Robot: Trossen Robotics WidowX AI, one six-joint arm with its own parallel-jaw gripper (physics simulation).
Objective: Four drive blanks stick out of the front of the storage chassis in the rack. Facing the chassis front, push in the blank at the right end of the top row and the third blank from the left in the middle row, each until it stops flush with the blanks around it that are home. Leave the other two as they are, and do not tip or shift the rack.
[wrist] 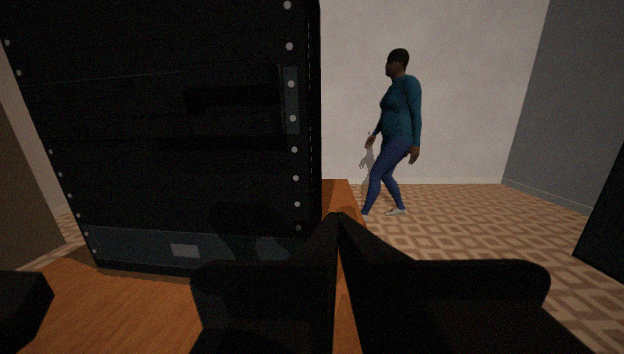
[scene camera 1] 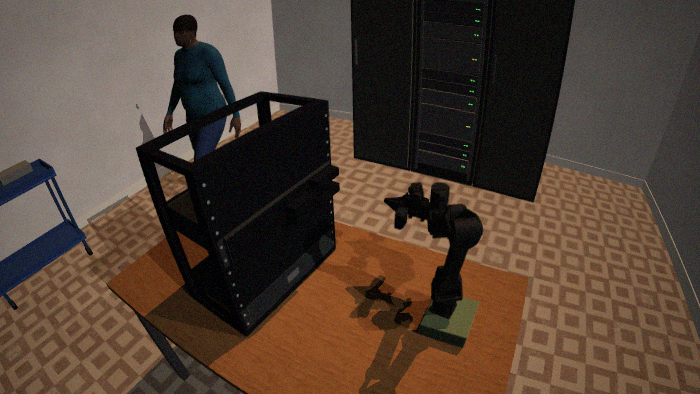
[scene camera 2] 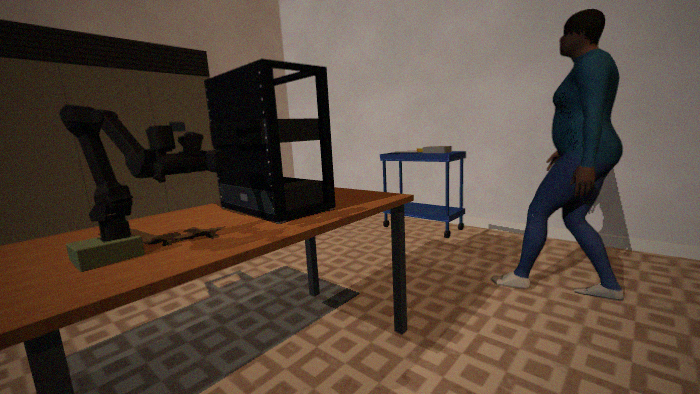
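Where they show: gripper, fingertip midpoint: (wrist: pixel 335 219) (scene camera 1: pixel 384 199) (scene camera 2: pixel 229 158); arm's base at its link origin: (scene camera 1: pixel 444 308) (scene camera 2: pixel 115 238).
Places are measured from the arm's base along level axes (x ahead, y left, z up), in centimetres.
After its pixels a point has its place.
The black rack (scene camera 1: pixel 200 122) @[x 73.0, y 19.7, z 53.2 cm] (scene camera 2: pixel 326 150) @[x 74.7, y -9.9, z 20.3 cm] (wrist: pixel 315 160) @[x 73.6, y -8.4, z 15.2 cm] stands upright on the table. The chassis front (scene camera 1: pixel 265 227) @[x 45.9, y 23.4, z 28.7 cm] is very dark. In scene camera 1, a blank at the right end of the top row (scene camera 1: pixel 326 174) @[x 43.7, y -1.7, z 33.4 cm] sticks out, another blank (scene camera 1: pixel 331 188) @[x 43.4, y -3.4, z 27.6 cm] sticks out just below it, and a third protruding blank (scene camera 1: pixel 296 206) @[x 43.3, y 13.0, z 30.5 cm] shows farther left. A fourth cannot be made out. The wrist view shows dark protruding shapes, too dim to separate. My gripper (scene camera 1: pixel 388 201) @[x 31.1, y -15.1, z 21.1 cm] (wrist: pixel 336 219) @[x 31.1, y -15.1, z 21.1 cm] is shut and empty, its tips meeting. It is in front of the rack, apart from the blanks, off toward the rack's right side.
The wooden table (scene camera 1: pixel 310 345) @[x 29.5, y 30.1, z -5.4 cm] (scene camera 2: pixel 200 265) @[x 13.7, y -29.0, z -5.4 cm] carries the arm's green base block (scene camera 1: pixel 452 330) @[x -5.7, y 6.7, z -0.3 cm] (scene camera 2: pixel 105 253) @[x -3.6, y -6.9, z -2.1 cm]. A pale label (scene camera 1: pixel 293 273) @[x 47.6, y 14.4, z 3.0 cm] (wrist: pixel 185 250) @[x 47.6, y 14.5, z 2.6 cm] is on the rack's lower panel. A person (scene camera 1: pixel 205 85) (scene camera 2: pixel 585 110) (wrist: pixel 400 110), a blue cart (scene camera 2: pixel 447 192) and tall server cabinets (scene camera 1: pixel 382 90) stand beyond the table.
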